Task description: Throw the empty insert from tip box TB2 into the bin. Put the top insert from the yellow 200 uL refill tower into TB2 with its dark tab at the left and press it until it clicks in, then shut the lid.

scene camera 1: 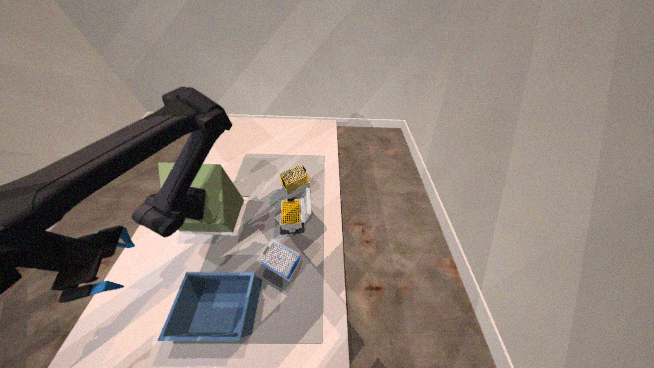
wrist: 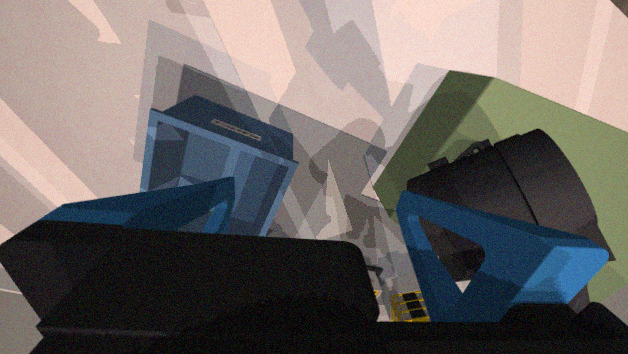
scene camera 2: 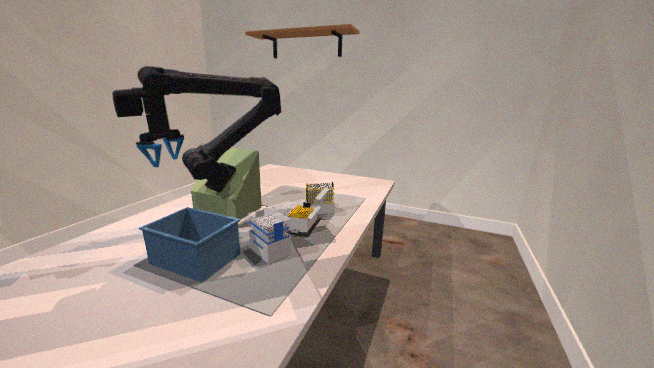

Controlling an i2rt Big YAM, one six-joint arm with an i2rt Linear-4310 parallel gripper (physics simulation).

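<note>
My gripper is open and empty, its blue fingers high up and far to the side of the tip boxes. Tip box TB2 stands on the mat with its white lid raised. A yellow insert sits in it, with a dark tab at its far end in scene camera 1. The yellow refill tower stands behind TB2, its top insert full of tips. The blue bin stands at the near end of the mat.
A white and blue tip tower stands between TB2 and the bin. The green arm base stands beside the mat. A yellow lattice shows at the wrist view's lower edge. A wooden shelf hangs on the wall.
</note>
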